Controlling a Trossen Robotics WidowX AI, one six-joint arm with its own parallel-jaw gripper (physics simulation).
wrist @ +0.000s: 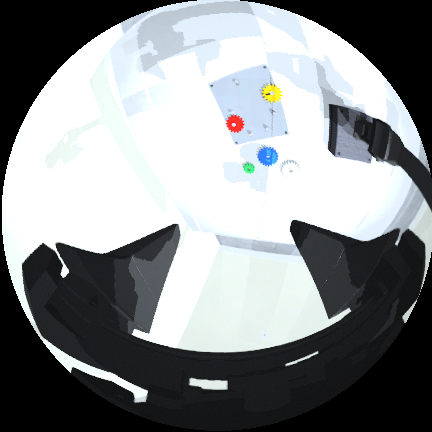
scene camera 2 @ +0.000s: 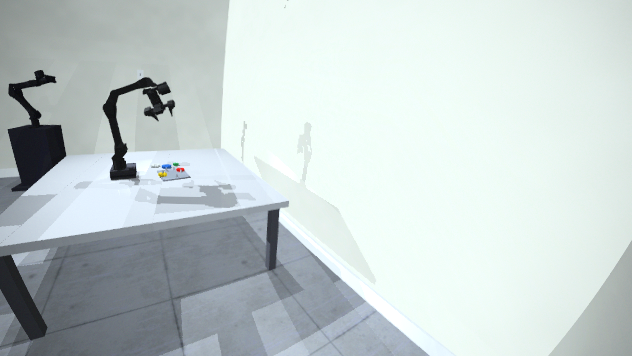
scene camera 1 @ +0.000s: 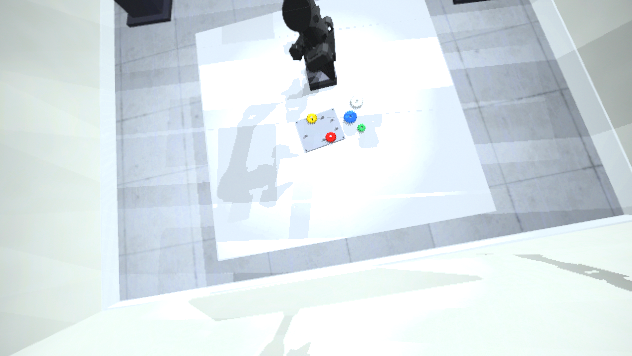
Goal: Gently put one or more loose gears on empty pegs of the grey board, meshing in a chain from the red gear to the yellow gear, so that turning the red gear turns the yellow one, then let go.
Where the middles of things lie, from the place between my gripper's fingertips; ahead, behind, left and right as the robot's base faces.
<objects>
My hand is 350 mm above the grey board (scene camera 1: 315, 132), 70 mm to the left of it and 40 mm short of it.
</objects>
